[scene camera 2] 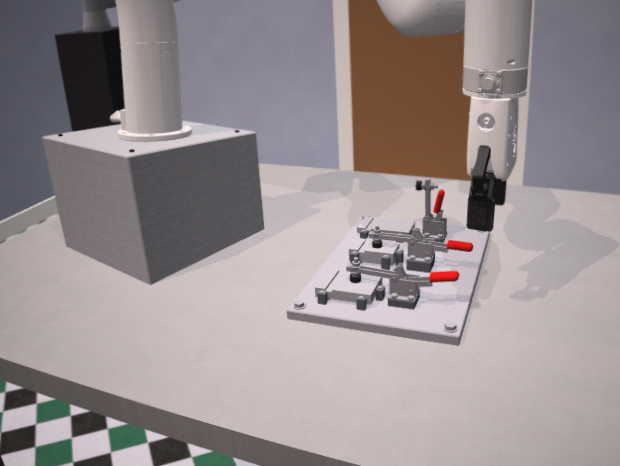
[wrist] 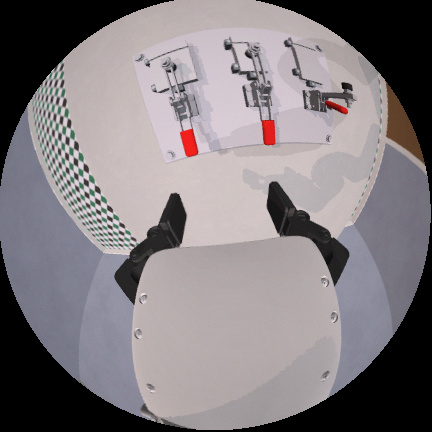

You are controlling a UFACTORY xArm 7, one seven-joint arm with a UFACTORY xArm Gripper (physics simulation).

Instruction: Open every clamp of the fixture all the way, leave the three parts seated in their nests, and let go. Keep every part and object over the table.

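Frame: origin at the arm's base, x ahead, y left, z up, level; metres.
Seen in the pictures: gripper, fingertip midpoint: [scene camera 2: 486, 216] [wrist: 224, 198]; arm's base, origin of the base link: [scene camera 2: 155, 135].
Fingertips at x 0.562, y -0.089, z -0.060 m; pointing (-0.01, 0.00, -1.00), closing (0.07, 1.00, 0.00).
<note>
Offsets run from my fingertips to a thing's top centre. "spot": to the spot under its first point. Level surfaces: height alone.
The fixture plate [scene camera 2: 380, 320] [wrist: 215, 55] carries three clamps. The near clamp @(0.104 m back, 0.035 m right, 0.065 m down) [scene camera 2: 403, 288] [wrist: 184, 106] and the middle clamp @(0.102 m back, 0.075 m left, 0.061 m down) [scene camera 2: 421, 250] [wrist: 259, 94] are closed, with level red handles and their pads down on the near part @(0.178 m back, 0.035 m right, 0.102 m down) [scene camera 2: 350, 289] [wrist: 182, 67] and the middle part @(0.174 m back, 0.075 m left, 0.097 m down) [scene camera 2: 381, 254] [wrist: 242, 59]. The far clamp @(spot: 0.099 m back, 0.175 m left, 0.096 m down) [scene camera 2: 434, 225] [wrist: 314, 100] stands open, its arm upright and its pad clear of the far part @(0.184 m back, 0.185 m left, 0.107 m down) [scene camera 2: 393, 226] [wrist: 310, 60]. All three parts look seated in their nests. My gripper [scene camera 2: 489, 214] [wrist: 224, 198] is open and empty, above and beyond the handle side of the plate, touching no handle.
A large grey block [scene camera 2: 200, 210] bearing the robot's base stands on the table @(0.138 m down) [scene camera 2: 225, 350] to the left of the fixture in the scene view. Bolt heads @(0.027 m back, 0.086 m right, 0.116 m down) [scene camera 2: 450, 326] @(0.234 m back, 0.086 m right, 0.116 m down) [scene camera 2: 299, 304] stand at the plate's corners. The table's front edge runs along the lower left.
</note>
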